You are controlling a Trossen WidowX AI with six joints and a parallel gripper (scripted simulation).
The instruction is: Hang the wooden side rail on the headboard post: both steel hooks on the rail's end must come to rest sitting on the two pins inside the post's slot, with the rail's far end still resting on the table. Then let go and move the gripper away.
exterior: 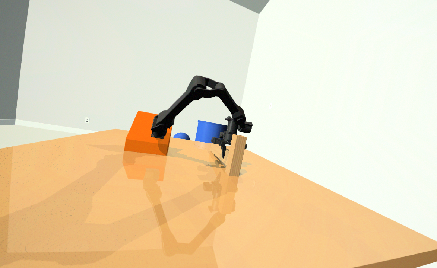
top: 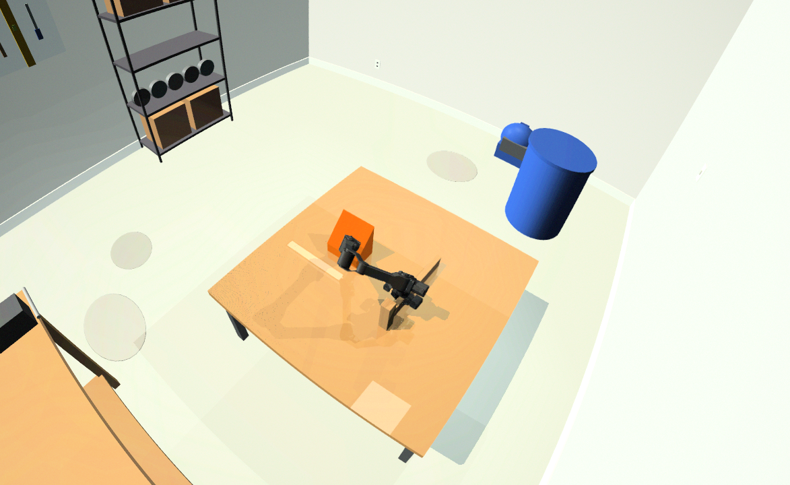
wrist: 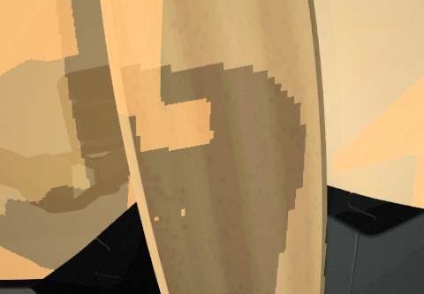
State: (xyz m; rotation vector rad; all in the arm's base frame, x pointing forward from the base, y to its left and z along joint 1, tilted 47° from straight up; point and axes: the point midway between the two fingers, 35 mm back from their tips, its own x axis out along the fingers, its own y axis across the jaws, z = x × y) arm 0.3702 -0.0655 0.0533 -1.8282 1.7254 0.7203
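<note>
Now: the headboard post 12 cm to the right of my gripper tip and 5 cm above it.
</note>
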